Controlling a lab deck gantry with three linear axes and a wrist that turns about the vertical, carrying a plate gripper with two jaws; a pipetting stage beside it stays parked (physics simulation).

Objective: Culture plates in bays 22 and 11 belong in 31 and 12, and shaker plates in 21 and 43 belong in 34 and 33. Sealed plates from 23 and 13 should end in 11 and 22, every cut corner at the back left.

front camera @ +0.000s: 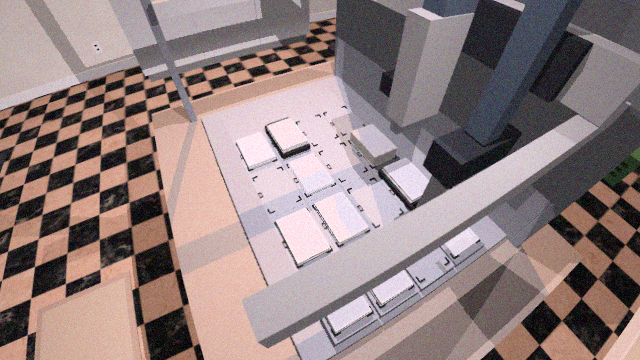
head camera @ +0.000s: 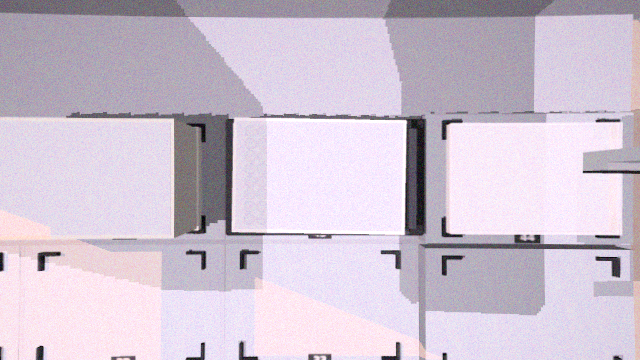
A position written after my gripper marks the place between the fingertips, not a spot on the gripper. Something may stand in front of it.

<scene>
I see my gripper (front camera: 440, 203), a tall pale block (head camera: 75, 178) and a bay 33 (head camera: 289, 294).
The tall pale block also shows in the front camera view (front camera: 371, 143). The bay 33 also shows in the front camera view (front camera: 380, 208).
</scene>
